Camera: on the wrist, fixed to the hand. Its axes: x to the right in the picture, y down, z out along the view.
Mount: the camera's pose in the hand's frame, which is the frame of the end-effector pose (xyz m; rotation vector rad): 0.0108 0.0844 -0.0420 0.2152 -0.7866 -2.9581
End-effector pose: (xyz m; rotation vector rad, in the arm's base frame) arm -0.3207 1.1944 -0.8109 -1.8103 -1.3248 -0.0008
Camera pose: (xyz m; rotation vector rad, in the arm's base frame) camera -0.2313 1.1714 -0.8330 -1.5536 2.5008 0.5862
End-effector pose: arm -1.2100 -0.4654 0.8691 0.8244 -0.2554 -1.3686
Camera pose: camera -1.1178 -0.4617 0.8912 -0.0347 -0.3020 1.7796
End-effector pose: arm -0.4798 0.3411 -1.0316 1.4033 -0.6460 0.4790
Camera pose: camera -0.5219 0.3921 -0.9636 1.1865 1.2677 -2.3400
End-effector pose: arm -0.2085 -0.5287 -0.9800 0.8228 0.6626 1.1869
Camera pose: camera -0.2843 -0.4964 -0.9329 -0.2037 0.5231 -1.7952
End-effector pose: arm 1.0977 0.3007 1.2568 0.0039 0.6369 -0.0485
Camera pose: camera 1.0853 0.3853 1.2157 -0.7161 -0.6879 -2.7860
